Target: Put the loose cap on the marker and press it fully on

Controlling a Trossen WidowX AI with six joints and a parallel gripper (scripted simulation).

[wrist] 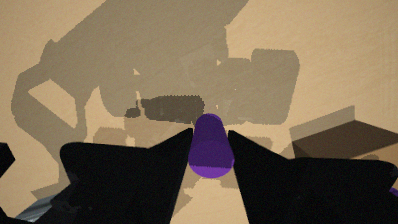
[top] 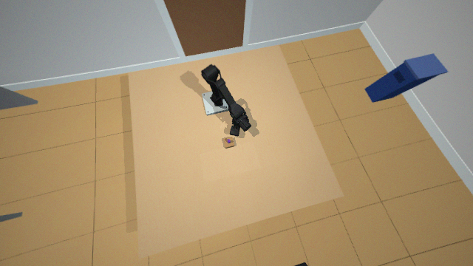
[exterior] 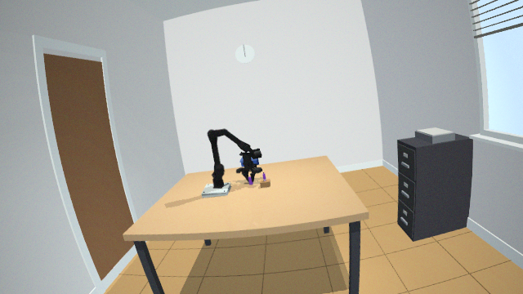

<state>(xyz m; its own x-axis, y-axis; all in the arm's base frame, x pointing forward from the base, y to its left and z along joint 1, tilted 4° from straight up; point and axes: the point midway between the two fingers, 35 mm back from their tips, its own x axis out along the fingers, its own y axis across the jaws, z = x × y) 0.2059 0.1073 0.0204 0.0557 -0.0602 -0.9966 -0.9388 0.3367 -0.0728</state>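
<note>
Right now the holder block is 110 mm ahead of my gripper tip and 70 mm to the right of it. Round my gripper tip: purple cap: 10 mm above.
</note>
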